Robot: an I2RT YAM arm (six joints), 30 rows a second.
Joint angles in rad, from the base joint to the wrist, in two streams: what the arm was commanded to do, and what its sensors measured. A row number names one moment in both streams.
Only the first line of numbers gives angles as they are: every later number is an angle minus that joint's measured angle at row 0.
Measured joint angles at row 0:
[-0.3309, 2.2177, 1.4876, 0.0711, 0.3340, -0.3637]
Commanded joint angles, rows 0 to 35:
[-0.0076, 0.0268, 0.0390, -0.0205, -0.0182, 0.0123]
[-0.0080, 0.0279, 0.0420, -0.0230, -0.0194, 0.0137]
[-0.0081, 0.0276, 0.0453, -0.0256, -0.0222, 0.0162]
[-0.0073, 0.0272, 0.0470, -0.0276, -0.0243, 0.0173]
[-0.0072, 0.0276, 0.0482, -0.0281, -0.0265, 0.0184]
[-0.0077, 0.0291, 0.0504, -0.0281, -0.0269, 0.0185]
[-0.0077, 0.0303, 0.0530, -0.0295, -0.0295, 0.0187]
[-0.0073, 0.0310, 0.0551, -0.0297, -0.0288, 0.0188]
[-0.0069, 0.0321, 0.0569, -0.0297, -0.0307, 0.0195]
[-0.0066, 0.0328, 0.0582, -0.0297, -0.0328, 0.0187]
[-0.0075, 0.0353, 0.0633, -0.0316, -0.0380, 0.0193]
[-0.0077, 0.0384, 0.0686, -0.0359, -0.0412, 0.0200]
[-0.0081, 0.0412, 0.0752, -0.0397, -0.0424, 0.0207]
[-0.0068, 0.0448, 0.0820, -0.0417, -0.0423, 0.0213]
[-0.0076, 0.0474, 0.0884, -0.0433, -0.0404, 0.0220]
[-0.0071, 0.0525, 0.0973, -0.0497, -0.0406, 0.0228]
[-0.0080, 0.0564, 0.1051, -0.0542, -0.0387, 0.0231]
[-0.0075, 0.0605, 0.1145, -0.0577, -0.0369, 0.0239]
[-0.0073, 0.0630, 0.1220, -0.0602, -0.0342, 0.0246]
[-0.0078, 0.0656, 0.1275, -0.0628, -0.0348, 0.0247]
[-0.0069, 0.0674, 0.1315, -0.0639, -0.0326, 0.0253]
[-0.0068, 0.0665, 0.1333, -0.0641, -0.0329, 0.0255]
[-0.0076, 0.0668, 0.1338, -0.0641, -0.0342, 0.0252]
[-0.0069, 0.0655, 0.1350, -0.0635, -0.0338, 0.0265]
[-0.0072, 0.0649, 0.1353, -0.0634, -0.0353, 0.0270]
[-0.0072, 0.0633, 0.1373, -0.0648, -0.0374, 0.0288]
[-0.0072, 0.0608, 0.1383, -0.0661, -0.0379, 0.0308]
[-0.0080, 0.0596, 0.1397, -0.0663, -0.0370, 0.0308]
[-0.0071, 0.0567, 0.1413, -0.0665, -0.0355, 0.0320]
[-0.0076, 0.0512, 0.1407, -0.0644, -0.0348, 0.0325]
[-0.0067, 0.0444, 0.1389, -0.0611, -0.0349, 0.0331]
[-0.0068, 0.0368, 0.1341, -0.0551, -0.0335, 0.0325]
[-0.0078, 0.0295, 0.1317, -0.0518, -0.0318, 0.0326]
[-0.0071, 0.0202, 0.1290, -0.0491, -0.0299, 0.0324]
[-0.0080, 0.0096, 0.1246, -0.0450, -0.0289, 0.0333]
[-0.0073, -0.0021, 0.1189, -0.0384, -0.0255, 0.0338]
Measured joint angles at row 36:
[-0.0008, 0.0481, 0.1087, -0.0652, -0.0340, 0.0194]
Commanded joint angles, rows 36 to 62:
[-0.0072, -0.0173, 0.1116, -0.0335, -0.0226, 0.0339]
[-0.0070, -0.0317, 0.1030, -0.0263, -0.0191, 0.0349]
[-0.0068, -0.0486, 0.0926, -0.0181, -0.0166, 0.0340]
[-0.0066, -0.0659, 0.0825, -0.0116, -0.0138, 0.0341]
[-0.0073, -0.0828, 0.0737, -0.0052, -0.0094, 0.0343]
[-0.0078, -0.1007, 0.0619, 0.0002, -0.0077, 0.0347]
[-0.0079, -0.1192, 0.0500, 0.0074, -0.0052, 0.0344]
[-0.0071, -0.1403, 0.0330, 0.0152, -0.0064, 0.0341]
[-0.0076, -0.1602, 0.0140, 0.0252, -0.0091, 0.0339]
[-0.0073, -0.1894, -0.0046, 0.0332, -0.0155, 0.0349]
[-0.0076, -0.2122, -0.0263, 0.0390, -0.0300, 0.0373]
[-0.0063, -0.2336, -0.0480, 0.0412, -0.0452, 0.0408]
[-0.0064, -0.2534, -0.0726, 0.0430, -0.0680, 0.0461]
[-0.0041, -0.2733, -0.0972, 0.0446, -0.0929, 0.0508]
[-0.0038, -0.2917, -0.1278, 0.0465, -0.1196, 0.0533]
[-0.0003, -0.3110, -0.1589, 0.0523, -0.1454, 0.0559]
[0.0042, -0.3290, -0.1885, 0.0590, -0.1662, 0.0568]
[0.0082, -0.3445, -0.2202, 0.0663, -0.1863, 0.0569]
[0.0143, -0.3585, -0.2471, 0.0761, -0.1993, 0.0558]
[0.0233, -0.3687, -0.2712, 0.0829, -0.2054, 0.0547]
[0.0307, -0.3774, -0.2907, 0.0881, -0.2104, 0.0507]
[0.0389, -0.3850, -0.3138, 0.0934, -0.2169, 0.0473]
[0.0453, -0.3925, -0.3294, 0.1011, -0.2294, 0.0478]
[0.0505, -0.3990, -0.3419, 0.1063, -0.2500, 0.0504]
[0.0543, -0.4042, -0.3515, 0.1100, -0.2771, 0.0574]
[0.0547, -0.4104, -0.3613, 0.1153, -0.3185, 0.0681]
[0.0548, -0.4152, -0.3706, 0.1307, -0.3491, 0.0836]
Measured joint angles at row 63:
[0.0427, -0.3628, -0.3445, 0.0638, -0.2171, 0.0450]
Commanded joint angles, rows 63 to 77:
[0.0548, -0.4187, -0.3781, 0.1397, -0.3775, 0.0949]
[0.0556, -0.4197, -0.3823, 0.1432, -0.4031, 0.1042]
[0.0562, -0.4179, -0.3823, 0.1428, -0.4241, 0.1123]
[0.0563, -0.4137, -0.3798, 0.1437, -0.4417, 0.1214]
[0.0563, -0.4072, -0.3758, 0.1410, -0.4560, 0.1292]
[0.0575, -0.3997, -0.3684, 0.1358, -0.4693, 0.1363]
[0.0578, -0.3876, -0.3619, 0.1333, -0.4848, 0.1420]
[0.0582, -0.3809, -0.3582, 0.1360, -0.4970, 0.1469]
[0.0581, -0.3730, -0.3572, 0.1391, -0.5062, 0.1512]
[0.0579, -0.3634, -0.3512, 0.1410, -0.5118, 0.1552]
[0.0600, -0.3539, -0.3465, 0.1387, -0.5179, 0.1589]
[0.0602, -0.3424, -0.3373, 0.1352, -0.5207, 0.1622]
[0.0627, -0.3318, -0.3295, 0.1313, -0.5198, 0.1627]
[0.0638, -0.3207, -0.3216, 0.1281, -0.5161, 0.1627]
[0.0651, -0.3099, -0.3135, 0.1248, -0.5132, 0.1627]
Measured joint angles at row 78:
[0.0595, -0.3490, -0.3601, 0.1008, -0.4792, 0.1377]
